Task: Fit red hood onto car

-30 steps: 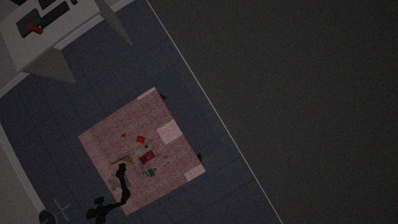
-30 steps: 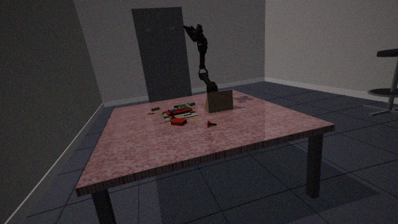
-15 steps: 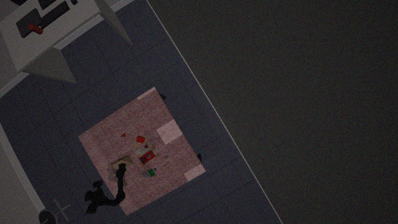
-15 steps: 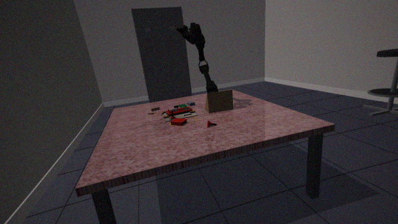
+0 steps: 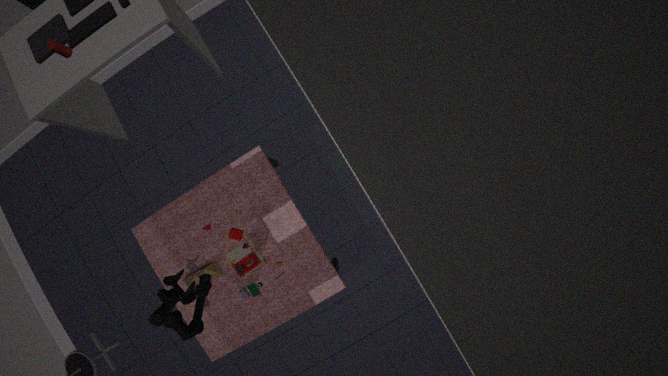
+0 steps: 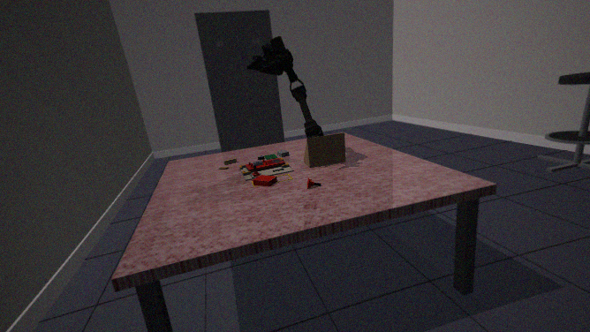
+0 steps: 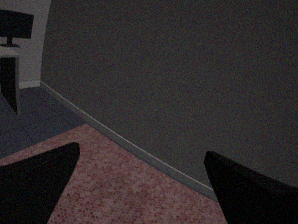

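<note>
Right now the red hood is 20 mm ahead of my gripper tip, 90 mm to the left of it and 500 mm below it. Also, from my gripper tip: grey jig: 20 mm ahead, 130 mm to the right, 500 mm below; green item: 40 mm behind, 370 mm to the right, 510 mm below.
</note>
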